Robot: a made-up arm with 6 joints. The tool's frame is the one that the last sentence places.
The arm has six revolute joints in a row. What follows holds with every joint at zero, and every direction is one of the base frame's.
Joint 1 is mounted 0.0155 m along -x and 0.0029 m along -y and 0.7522 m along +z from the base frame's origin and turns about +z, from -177.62 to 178.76 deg.
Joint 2 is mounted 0.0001 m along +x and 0.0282 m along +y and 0.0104 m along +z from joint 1 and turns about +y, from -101.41 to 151.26 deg.
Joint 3 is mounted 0.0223 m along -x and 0.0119 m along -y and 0.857 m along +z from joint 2 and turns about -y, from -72.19 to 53.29 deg.
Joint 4 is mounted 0.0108 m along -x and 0.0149 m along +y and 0.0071 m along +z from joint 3 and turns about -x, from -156.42 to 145.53 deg.
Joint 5 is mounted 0.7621 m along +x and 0.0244 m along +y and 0.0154 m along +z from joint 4 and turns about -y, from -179.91 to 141.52 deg.
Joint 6 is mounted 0.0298 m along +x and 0.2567 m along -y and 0.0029 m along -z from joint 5 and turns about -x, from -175.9 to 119.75 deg.
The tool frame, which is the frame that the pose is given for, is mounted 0.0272 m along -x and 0.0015 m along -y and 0.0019 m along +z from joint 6; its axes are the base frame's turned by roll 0, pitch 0 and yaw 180 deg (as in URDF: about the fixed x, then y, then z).
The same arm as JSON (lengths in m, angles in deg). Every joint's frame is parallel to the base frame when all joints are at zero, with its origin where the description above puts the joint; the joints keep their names.
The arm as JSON. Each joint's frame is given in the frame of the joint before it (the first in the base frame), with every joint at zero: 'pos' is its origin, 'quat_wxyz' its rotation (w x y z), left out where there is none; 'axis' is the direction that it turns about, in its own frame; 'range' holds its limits. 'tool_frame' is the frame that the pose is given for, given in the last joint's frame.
{
  "length_unit": "m",
  "angle_unit": "deg",
  "joints": [
    {
      "joint": "joint 1",
      "pos": [
        -0.0155,
        -0.0029,
        0.7522
      ],
      "axis": "+z",
      "range": [
        -177.62,
        178.76
      ]
    },
    {
      "joint": "joint 2",
      "pos": [
        0.0001,
        0.0282,
        0.0104
      ],
      "axis": "+y",
      "range": [
        -101.41,
        151.26
      ]
    },
    {
      "joint": "joint 3",
      "pos": [
        -0.0223,
        -0.0119,
        0.857
      ],
      "axis": "-y",
      "range": [
        -72.19,
        53.29
      ]
    },
    {
      "joint": "joint 4",
      "pos": [
        -0.0108,
        0.0149,
        0.0071
      ],
      "axis": "-x",
      "range": [
        -156.42,
        145.53
      ]
    },
    {
      "joint": "joint 5",
      "pos": [
        0.7621,
        0.0244,
        0.0154
      ],
      "axis": "-y",
      "range": [
        -179.91,
        141.52
      ]
    },
    {
      "joint": "joint 6",
      "pos": [
        0.0298,
        -0.2567,
        -0.0029
      ],
      "axis": "-x",
      "range": [
        -175.9,
        119.75
      ]
    }
  ],
  "tool_frame": {
    "pos": [
      -0.0272,
      -0.0015,
      0.0019
    ],
    "quat_wxyz": [
      0.0,
      0.0,
      0.0,
      1.0
    ]
  }
}

